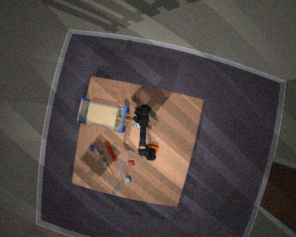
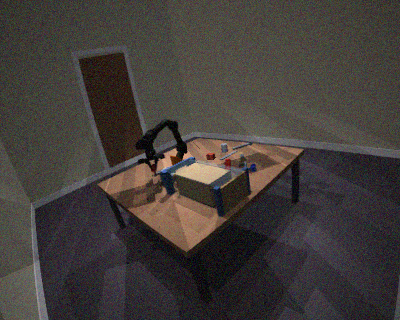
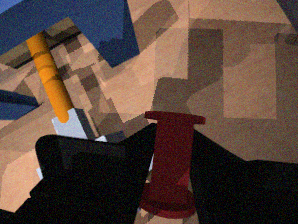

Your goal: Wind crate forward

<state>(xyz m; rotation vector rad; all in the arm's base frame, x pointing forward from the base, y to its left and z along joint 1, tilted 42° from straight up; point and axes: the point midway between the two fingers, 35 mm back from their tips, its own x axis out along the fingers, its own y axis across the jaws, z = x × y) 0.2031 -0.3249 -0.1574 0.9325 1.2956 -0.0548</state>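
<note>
Now: the red-knobbed winch handle 2 cm behind my gripper tip, 5 cm to the left of it and 3 cm below it. The rest, counted from my gripper tip: blue frame 13 cm ahead, 11 cm to the left, 3 cm below; then grey hand winch 4 cm behind, 10 cm to the left, 10 cm below; then red knob 1 cm behind, 1 cm to the left.
</note>
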